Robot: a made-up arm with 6 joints.
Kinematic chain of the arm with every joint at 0, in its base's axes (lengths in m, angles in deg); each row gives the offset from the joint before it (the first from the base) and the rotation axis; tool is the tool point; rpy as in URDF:
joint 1: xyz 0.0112 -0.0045 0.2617 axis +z
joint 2: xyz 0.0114 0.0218 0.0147 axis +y
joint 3: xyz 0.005 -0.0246 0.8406 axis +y
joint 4: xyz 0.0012 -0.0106 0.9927 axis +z
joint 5: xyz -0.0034 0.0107 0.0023 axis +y
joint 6: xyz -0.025 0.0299 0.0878 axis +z
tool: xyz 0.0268 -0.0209 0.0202 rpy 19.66 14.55 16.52
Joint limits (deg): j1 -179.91..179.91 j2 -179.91..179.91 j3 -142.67..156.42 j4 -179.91..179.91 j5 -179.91..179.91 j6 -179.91..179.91
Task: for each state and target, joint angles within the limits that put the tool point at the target. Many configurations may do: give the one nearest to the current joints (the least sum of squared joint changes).
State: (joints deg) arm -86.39 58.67 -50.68 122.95 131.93 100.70
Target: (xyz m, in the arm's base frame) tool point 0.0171 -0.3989 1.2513
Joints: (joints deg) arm -90.48 78.75 -100.98 125.09 136.78 100.22
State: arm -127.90 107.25 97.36 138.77 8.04 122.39
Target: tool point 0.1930 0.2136 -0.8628
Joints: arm -144.02 129.70 110.01 136.76 11.22 121.36
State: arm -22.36 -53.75 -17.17 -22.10 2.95 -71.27
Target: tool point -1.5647 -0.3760 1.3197
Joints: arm 13.44 -50.71 -10.84 -21.67 5.48 -70.80
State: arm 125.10 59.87 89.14 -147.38 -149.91 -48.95
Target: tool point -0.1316 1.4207 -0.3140
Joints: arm 95.68 84.07 52.60 -147.58 -150.22 -48.17
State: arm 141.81 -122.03 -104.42 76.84 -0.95 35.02
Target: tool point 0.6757 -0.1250 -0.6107
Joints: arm 168.87 -75.91 -108.77 78.40 -5.32 34.72
